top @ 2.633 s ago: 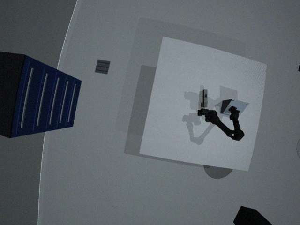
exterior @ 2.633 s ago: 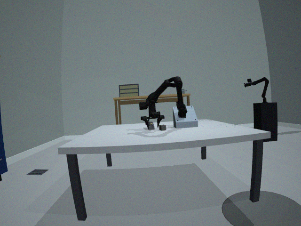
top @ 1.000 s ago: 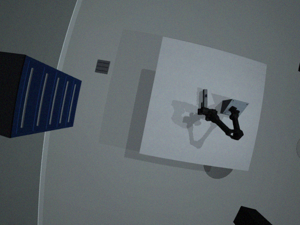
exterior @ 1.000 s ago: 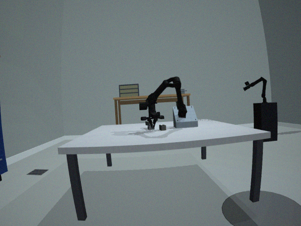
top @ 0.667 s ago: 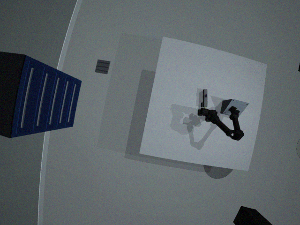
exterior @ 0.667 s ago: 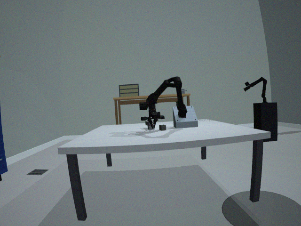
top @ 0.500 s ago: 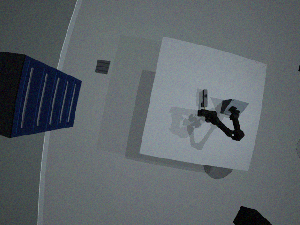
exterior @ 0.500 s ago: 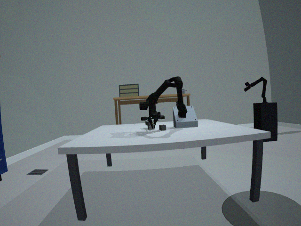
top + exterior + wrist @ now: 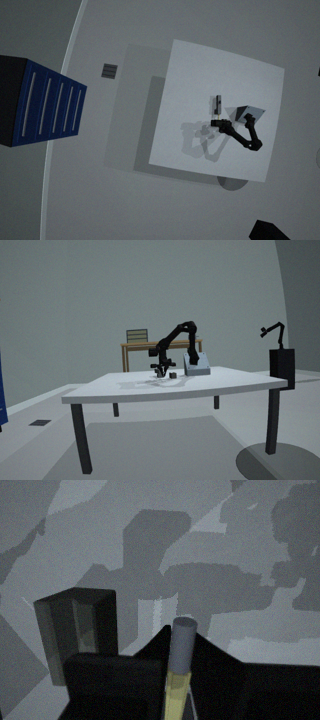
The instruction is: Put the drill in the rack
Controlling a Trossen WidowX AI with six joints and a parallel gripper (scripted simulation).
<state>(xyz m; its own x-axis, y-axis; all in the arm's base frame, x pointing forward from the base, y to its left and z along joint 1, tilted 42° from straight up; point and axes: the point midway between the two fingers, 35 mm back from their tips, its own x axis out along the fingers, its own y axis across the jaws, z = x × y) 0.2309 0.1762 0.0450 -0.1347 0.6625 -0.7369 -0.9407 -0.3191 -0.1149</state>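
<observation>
Right now my gripper tip is 10 mm short of the drill, 40 mm to the left of it and 30 mm below it. Round my gripper tip: rack: 70 mm behind, 30 mm to the right.
</observation>
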